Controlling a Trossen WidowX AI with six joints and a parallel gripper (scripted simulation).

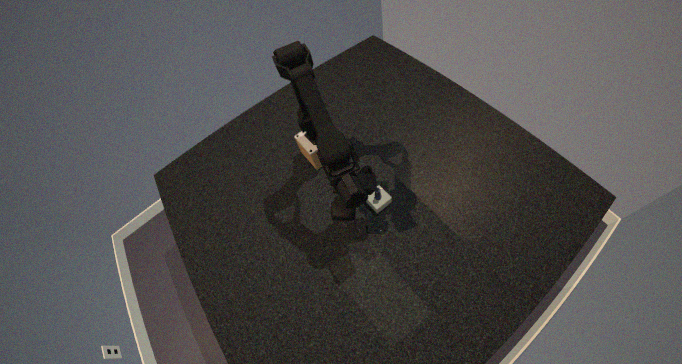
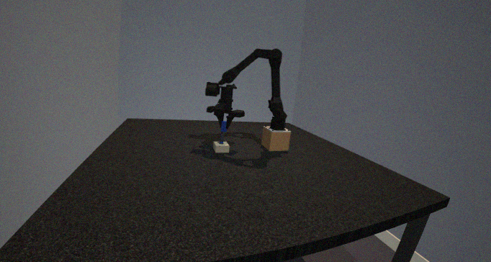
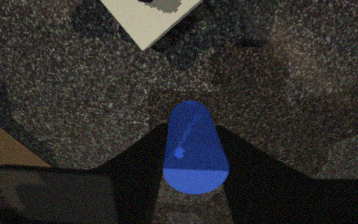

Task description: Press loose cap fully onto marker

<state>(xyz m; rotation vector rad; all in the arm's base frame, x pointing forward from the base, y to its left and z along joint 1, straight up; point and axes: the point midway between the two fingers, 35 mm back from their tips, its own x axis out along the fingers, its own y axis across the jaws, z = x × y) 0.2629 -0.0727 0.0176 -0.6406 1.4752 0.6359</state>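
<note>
The holder block is 90 mm to the left of my gripper tip, 70 mm below it and 30 mm ahead of it. Also, from my gripper tip: blue cap 10 mm above.
</note>
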